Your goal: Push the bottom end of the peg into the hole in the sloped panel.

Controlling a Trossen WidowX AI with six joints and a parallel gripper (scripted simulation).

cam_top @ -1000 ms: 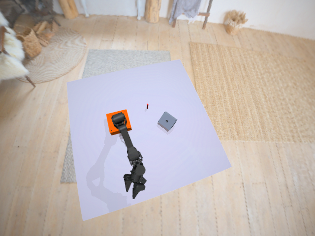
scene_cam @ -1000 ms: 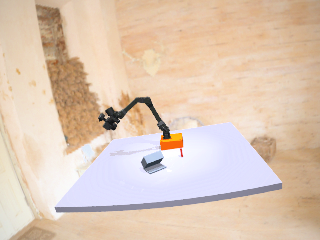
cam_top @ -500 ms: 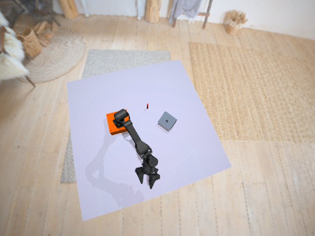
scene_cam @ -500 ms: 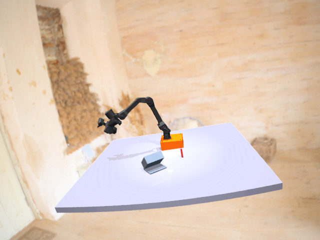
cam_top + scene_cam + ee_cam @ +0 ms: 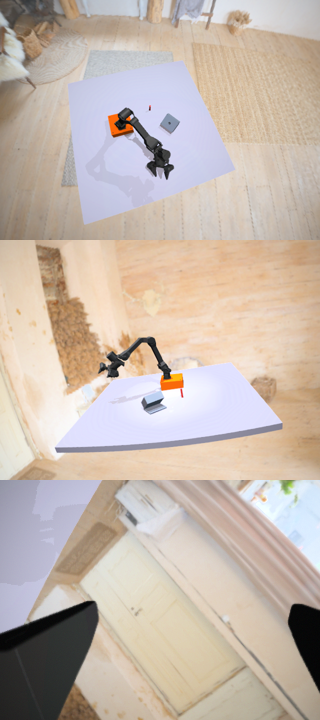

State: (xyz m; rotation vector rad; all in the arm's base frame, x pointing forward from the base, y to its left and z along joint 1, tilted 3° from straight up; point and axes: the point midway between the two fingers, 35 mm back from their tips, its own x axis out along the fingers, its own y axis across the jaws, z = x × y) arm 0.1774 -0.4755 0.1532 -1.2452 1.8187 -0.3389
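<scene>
Right now my gripper tip is 11 cm short of the red peg, 61 cm to the right of it and 17 cm above it. From my gripper tip the other things lie so: flat foot plate 25 cm ahead, 42 cm to the left, 23 cm below; then sloped panel 24 cm ahead, 41 cm to the left, 17 cm below.
</scene>
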